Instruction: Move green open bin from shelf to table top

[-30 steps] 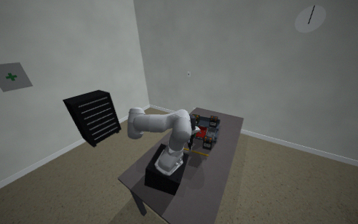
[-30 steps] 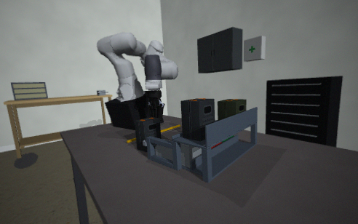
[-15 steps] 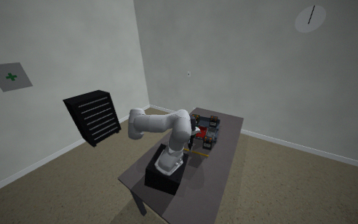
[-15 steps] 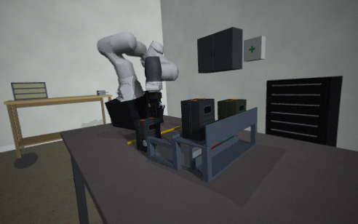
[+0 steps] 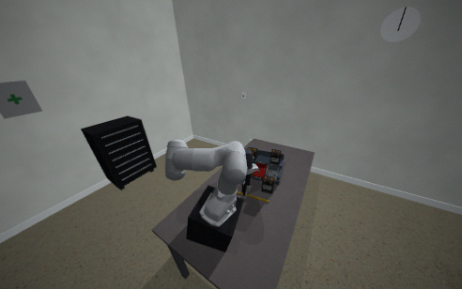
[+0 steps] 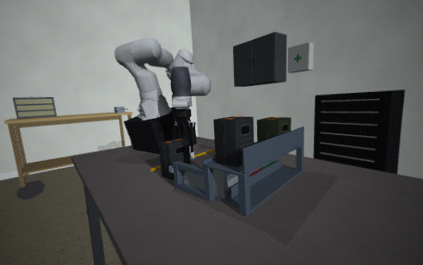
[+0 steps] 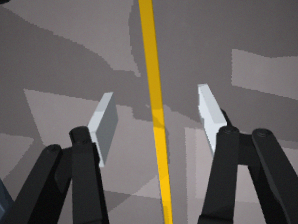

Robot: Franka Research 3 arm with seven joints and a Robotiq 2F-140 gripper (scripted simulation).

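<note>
Now: the yellow strip 30 mm below my hand. Round my hand: red bin: 310 mm ahead; grey bin: 330 mm ahead, 120 mm to the right; green open bin: 300 mm ahead, 110 mm to the left.
</note>
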